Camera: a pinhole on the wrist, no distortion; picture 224 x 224 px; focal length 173.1 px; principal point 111.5 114.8 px. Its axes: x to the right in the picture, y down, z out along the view. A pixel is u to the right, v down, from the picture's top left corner.
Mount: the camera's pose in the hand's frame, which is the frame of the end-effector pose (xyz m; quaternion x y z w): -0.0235 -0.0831 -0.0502 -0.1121 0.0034 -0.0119 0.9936
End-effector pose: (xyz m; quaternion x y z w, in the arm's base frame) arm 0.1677 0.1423 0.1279 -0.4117 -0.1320 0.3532 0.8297
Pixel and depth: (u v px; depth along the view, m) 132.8 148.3 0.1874
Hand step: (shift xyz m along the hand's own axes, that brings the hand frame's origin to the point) 0.0021 -0.0066 0.1243
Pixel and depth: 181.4 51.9 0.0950
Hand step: 0.0150 -0.0965 0.0499
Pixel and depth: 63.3 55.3 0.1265
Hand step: -0.0585 -0.0964 0.0830
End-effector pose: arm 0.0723 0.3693 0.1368 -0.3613 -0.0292 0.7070 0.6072
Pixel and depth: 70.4 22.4 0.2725
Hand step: -0.0889 -0.1626 0.2481
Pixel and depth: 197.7 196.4 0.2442
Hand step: 0.1030 0.0805 0.1617
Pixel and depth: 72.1 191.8 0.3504
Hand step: -0.0964 0.1488 0.2570
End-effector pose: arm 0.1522 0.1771 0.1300 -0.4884 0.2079 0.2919 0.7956
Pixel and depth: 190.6 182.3 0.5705
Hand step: 0.2476 0.2544 0.4553
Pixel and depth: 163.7 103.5 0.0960
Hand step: 0.0062 -0.0685 0.0447
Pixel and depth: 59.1 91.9 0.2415
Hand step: -0.0950 -0.0587 0.1926
